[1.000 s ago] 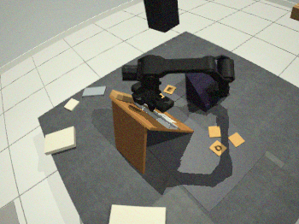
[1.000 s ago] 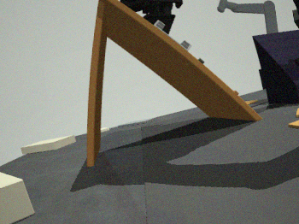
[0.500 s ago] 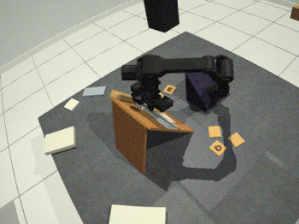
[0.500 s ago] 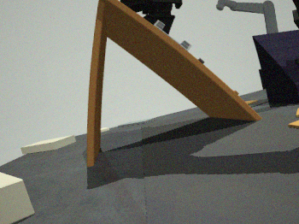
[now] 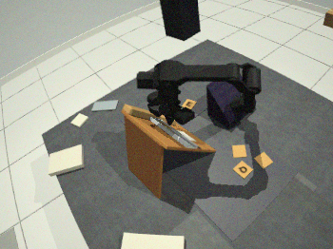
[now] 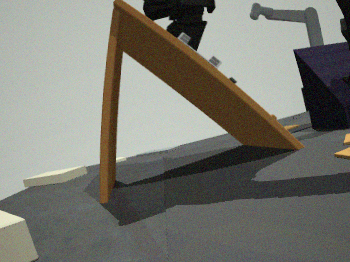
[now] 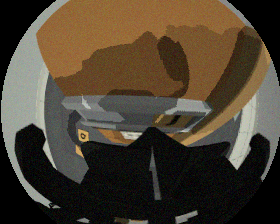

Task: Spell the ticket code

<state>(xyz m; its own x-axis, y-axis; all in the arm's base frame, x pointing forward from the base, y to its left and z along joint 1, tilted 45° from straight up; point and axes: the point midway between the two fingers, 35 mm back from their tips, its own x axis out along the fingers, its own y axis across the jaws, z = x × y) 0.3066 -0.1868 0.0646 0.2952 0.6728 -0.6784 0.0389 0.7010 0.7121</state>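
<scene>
The white ticket is 4 cm behind my gripper tip, 2 cm to the left of it and 9 cm below it. From my gripper tip the other things lie so: cream block: 39 cm ahead, 36 cm to the right, 17 cm below; small cream card: 20 cm ahead, 56 cm to the right, 18 cm below; grey card: 4 cm ahead, 53 cm to the right, 18 cm below.
</scene>
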